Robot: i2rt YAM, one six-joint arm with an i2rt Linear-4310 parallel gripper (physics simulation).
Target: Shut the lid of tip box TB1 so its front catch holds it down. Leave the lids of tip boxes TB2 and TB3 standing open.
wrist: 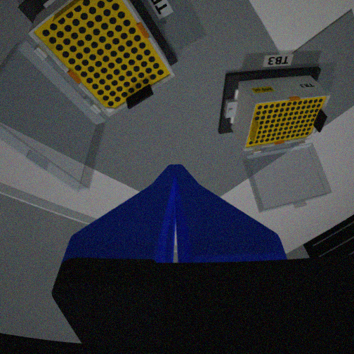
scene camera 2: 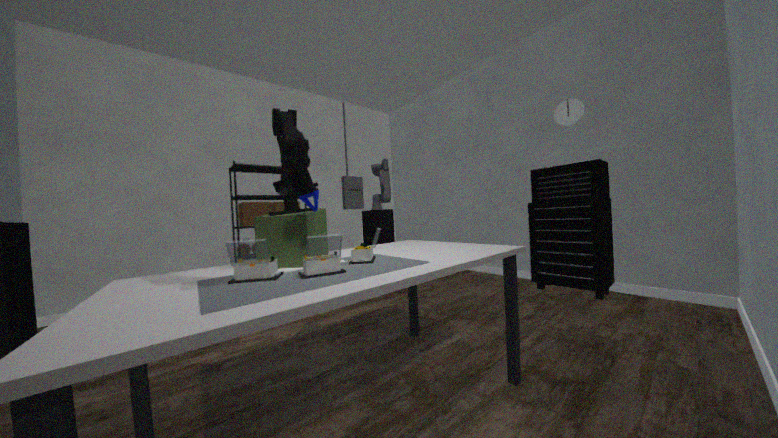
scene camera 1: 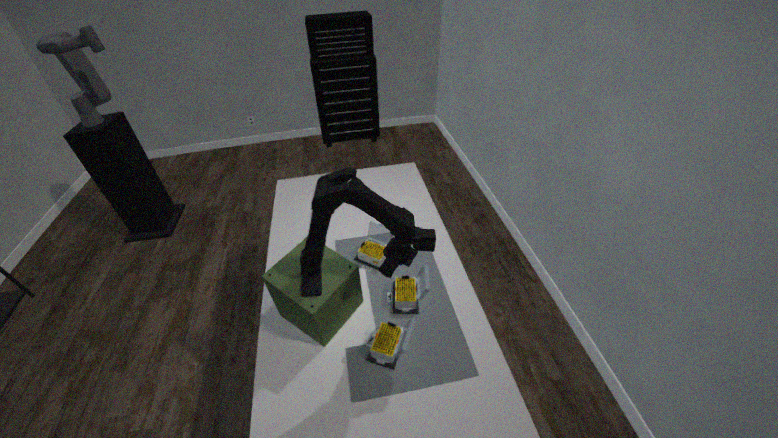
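Pixels of known places: gripper, between the fingertips: (scene camera 2: 315, 211); arm's base, origin of its link: (scene camera 2: 292, 212) (scene camera 1: 311, 271).
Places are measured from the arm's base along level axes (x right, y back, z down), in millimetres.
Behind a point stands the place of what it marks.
Observation:
Tip box TB1 (scene camera 1: 405, 292) (scene camera 2: 322, 266) {x 20, y -385, z 209 mm} (wrist: 105, 57) is the middle box, a white box with a yellow rack; its label is partly cut off in the wrist view. Its clear lid (scene camera 1: 426, 278) {x 33, y -420, z 97 mm} (scene camera 2: 325, 244) {x 20, y -423, z 128 mm} stands open. TB2 (scene camera 1: 386, 341) (scene camera 2: 255, 270) is nearest in scene camera 1, its lid (scene camera 2: 246, 249) {x 246, y -304, z 127 mm} open. TB3 (scene camera 1: 371, 250) (scene camera 2: 361, 254) (wrist: 287, 120) is at the far end, its lid (scene camera 2: 376, 237) {x -254, y -337, z 133 mm} (wrist: 287, 177) open. My gripper (scene camera 2: 315, 208) {x 5, y -316, z 9 mm} (wrist: 175, 175) is shut and empty, above the boxes; its blue fingers are hidden in scene camera 1.
The arm stands on a green block (scene camera 1: 321, 293) {x 97, y -34, z 4 mm} (scene camera 2: 291, 233) {x 43, y -119, z 95 mm} beside the boxes. The boxes stand on a grey mat (scene camera 1: 435, 356) {x 280, y -399, z 242 mm} (scene camera 2: 217, 299) {x 340, y -426, z 242 mm} on the white table (scene camera 1: 304, 399) {x 351, y 75, z 245 mm} (scene camera 2: 136, 310) {x 511, y -363, z 245 mm}. A black tool cabinet (scene camera 1: 345, 62) (scene camera 2: 571, 223) is beyond the table.

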